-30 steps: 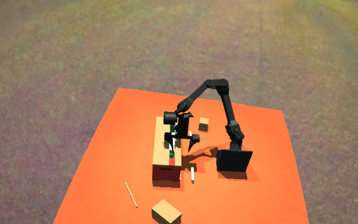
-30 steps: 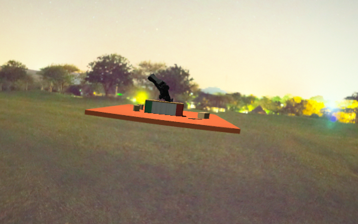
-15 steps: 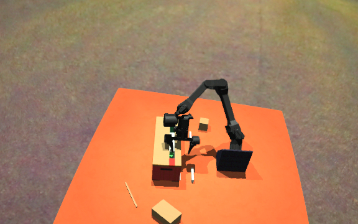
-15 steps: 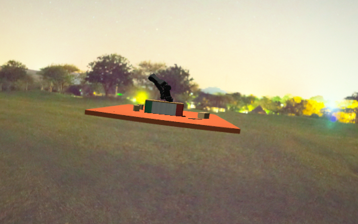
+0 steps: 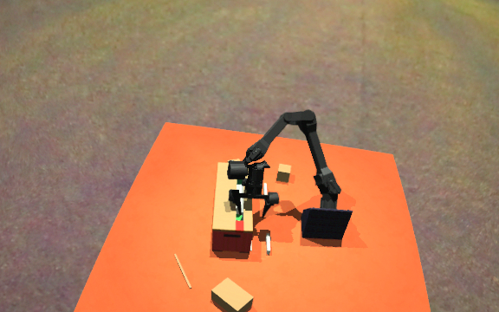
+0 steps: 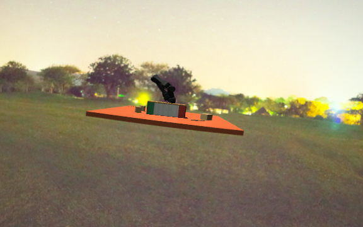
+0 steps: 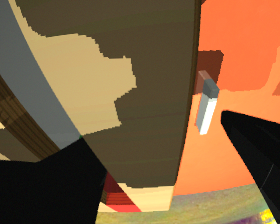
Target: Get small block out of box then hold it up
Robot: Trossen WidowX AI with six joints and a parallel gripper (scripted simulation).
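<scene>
Right now the green block is 5 cm ahead of my gripper tip and 3 cm to the left of it. Round my gripper tip: long box 5 cm ahead, 7 cm to the right, 3 cm below; thin tan rod 20 cm ahead, 27 cm to the left, 8 cm below.
</scene>
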